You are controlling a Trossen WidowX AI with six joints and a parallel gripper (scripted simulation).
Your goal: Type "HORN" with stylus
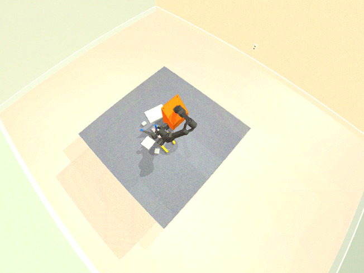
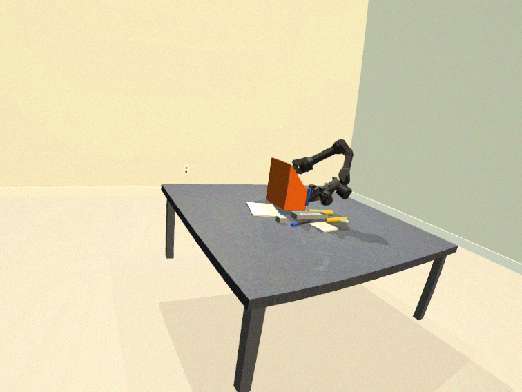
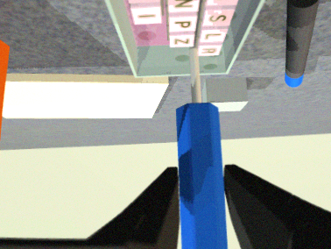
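Now: the blue-tipped pen 10 cm to the right of my gripper tip, 9 cm below it and 8 cm ahead of it. Also, from my gripper tip: white pad (14 cm ahead, 9 cm below, 2 cm to the left); stylus (1 cm below); grey block (16 cm to the right, 8 cm below, 3 cm ahead).
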